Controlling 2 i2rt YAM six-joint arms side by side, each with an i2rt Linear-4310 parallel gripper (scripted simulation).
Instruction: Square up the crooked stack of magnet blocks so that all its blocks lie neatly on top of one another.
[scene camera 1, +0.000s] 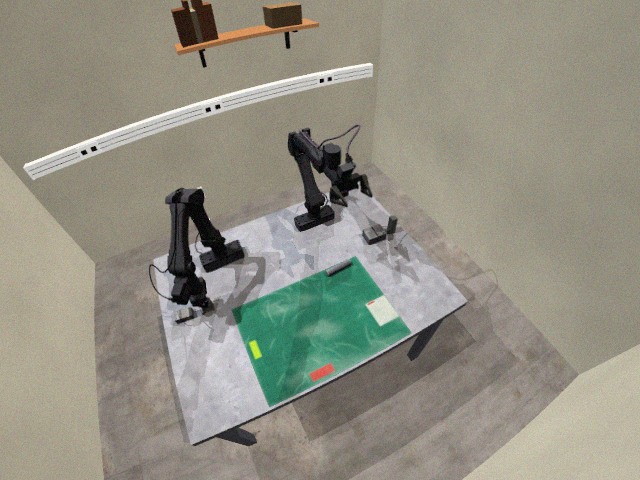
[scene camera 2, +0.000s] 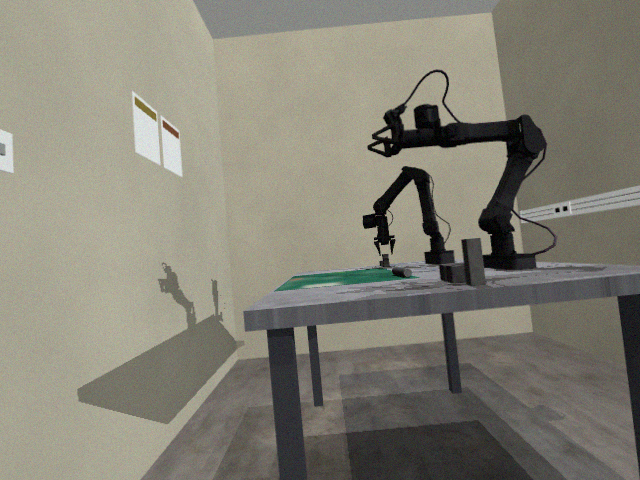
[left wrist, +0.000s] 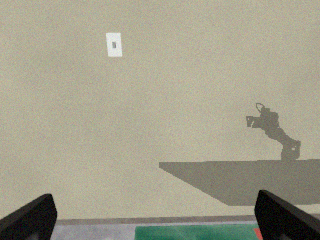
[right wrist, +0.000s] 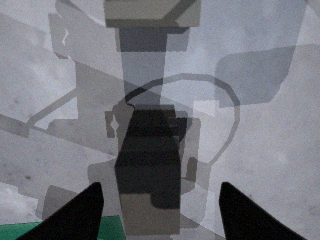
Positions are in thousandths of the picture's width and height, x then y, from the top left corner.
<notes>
In view: my left gripper (scene camera 2: 577, 297), my right gripper (right wrist: 505, 798) and a green mat (scene camera 1: 463, 703).
The green mat is seen too in scene camera 2 (scene camera 2: 593, 572). My left gripper shows as well in the left wrist view (left wrist: 489, 840).
</notes>
